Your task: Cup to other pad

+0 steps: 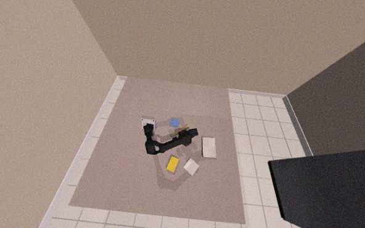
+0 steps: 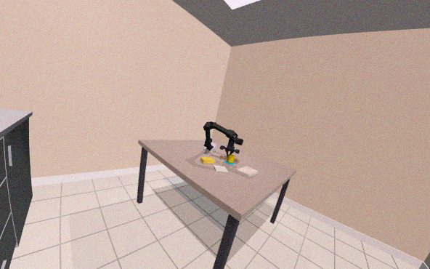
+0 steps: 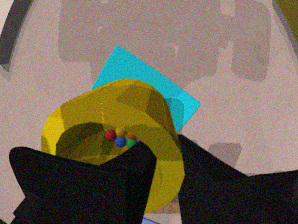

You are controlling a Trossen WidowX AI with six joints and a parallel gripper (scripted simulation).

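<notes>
Right now my gripper tip is 20 mm short of the yellow cup and 20 mm to the right of it. Round my gripper tip: yellow block (50 mm behind, 220 mm to the right, 30 mm below); then curved wooden strip (50 mm behind, 90 mm to the left, 40 mm below); then cyan pad (20 mm ahead, 20 mm to the left, 50 mm below).
</notes>
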